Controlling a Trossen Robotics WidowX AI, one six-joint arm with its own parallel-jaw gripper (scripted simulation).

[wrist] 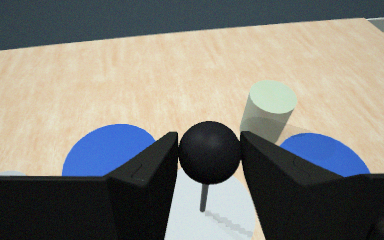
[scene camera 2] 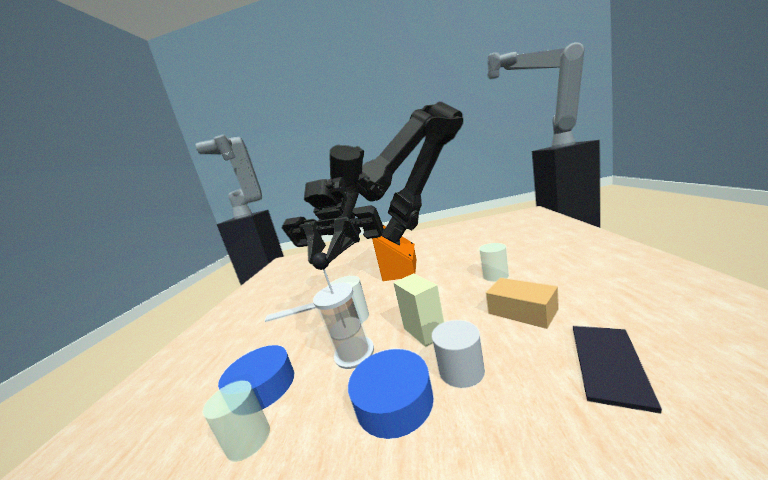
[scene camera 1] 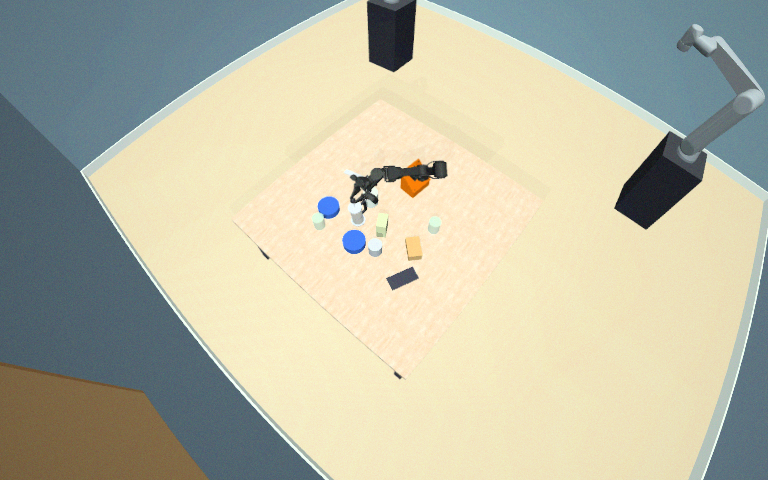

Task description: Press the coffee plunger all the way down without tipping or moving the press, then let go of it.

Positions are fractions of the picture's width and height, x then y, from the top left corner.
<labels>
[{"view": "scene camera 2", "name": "my gripper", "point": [0.41, 0.55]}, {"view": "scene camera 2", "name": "coffee press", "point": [0.44, 0.63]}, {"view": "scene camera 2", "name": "tan block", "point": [0.70, 0.63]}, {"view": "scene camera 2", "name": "dark flat plate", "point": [0.80, 0.78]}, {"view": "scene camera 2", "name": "grey cylinder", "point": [0.60, 0.72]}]
</labels>
